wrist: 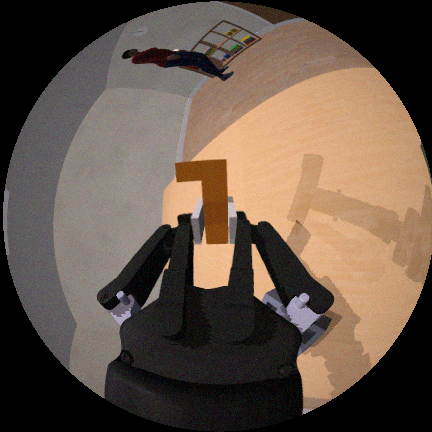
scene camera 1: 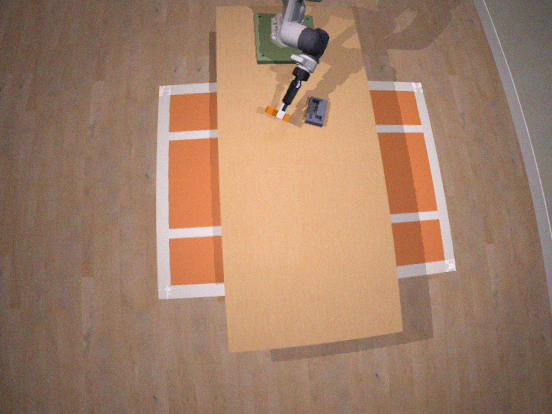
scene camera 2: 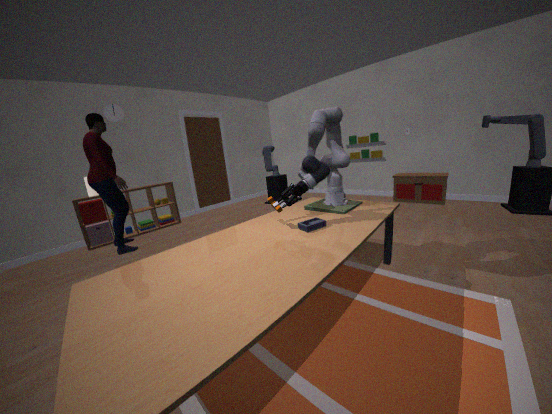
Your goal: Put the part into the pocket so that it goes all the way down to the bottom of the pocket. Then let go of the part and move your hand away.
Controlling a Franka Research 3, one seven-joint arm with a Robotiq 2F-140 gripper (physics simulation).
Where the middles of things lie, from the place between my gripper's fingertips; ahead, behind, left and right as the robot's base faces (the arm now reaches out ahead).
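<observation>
Orange L-shaped part (wrist: 212,172): my gripper 10 mm past it, 20 mm below it. Grey-blue pocket block (wrist: 313,332): 50 mm behind my hand, 220 mm to the left, 100 mm below. Going by their middles, nearest to my gripper of the things named here: the orange L-shaped part.
</observation>
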